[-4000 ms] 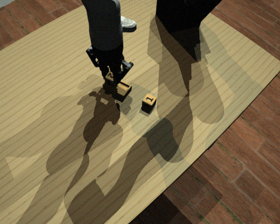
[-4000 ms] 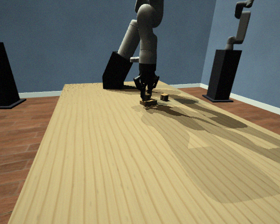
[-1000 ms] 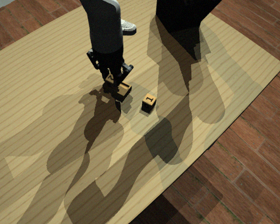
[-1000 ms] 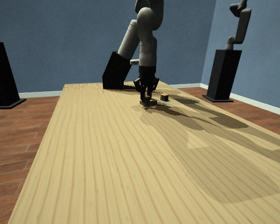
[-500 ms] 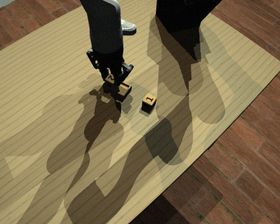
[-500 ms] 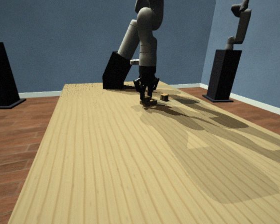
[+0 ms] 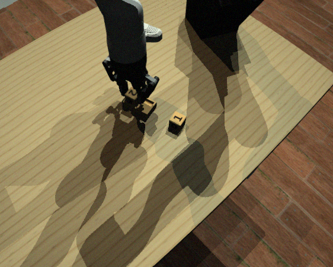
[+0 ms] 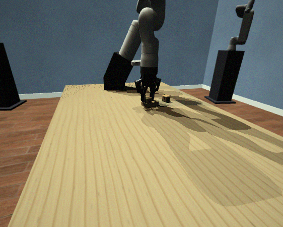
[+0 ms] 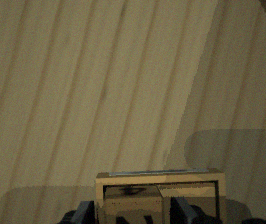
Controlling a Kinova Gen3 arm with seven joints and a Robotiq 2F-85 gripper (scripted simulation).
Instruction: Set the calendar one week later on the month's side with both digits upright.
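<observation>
The cube is 1 cm below my hand. The rest, counted from my hand: wooden tray (3 cm below, 1 cm to the left, 1 cm behind).
</observation>
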